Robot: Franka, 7 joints.
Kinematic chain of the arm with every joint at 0, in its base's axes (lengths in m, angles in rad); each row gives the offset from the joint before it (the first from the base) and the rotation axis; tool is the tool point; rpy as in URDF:
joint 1: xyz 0 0 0.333 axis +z
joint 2: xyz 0 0 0 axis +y
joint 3: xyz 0 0 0.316 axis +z
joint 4: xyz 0.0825 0 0 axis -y
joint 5: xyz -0.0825 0 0.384 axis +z
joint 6: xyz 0 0 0 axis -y
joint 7: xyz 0.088 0 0 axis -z
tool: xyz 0 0 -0.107 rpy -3.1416 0 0
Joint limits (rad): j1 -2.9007..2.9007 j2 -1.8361..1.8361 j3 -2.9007..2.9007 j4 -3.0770..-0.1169 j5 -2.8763..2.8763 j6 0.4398..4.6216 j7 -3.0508..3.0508
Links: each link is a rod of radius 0.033 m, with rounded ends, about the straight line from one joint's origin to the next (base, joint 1, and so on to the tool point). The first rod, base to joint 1, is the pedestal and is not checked.
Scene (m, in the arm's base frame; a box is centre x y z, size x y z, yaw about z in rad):
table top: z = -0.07
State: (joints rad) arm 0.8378 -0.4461 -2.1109 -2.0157 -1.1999 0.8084 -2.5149
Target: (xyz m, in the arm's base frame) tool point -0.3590 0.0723 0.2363
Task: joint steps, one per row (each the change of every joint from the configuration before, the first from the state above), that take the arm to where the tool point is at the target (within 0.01 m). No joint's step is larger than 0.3 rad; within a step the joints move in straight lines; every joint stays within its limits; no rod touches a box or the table.
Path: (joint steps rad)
1: -0.2323 0.0016 -0.1975 -0.0959 0.0064 -0.0170 0.0000
2: -0.2323 0.0017 -0.1974 -0.0959 0.0064 -0.0169 0.0000
3: -0.2323 0.0016 -0.1974 -0.0959 0.0064 -0.0170 0.0000
4: -0.2324 0.0016 -0.1975 -0.0959 0.0064 -0.0170 0.0000

